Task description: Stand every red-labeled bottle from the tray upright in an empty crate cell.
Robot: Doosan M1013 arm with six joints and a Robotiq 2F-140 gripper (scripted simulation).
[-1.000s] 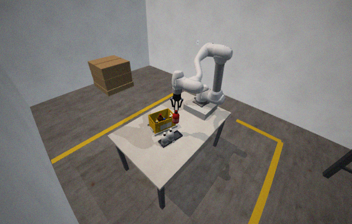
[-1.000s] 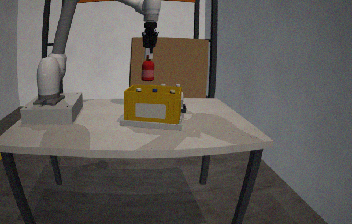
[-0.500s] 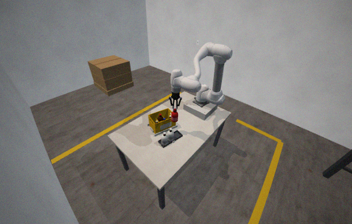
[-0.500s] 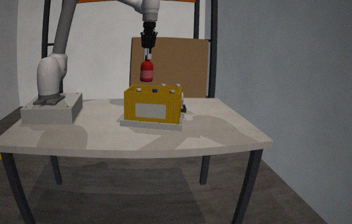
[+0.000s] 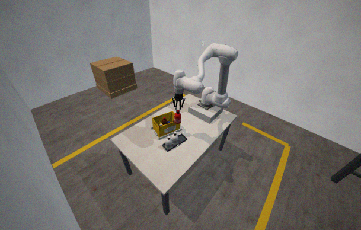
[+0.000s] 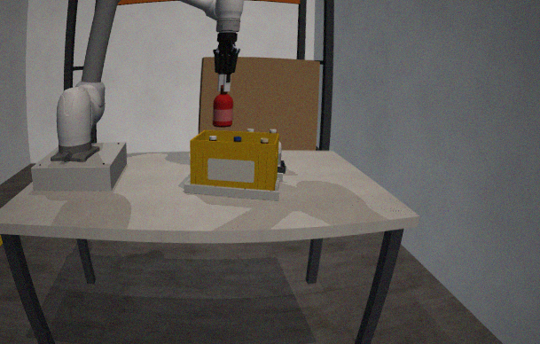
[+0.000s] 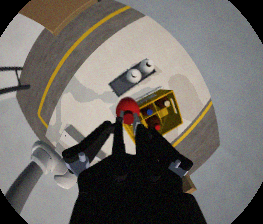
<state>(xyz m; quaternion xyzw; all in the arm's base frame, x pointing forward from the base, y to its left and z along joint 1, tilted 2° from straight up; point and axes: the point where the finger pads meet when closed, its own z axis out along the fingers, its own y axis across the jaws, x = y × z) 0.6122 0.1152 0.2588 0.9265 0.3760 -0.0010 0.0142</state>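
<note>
The red-labeled bottle is 9 cm below my hand. The rest, counted from my hand: crate (27 cm below, 13 cm to the right, 6 cm ahead).
</note>
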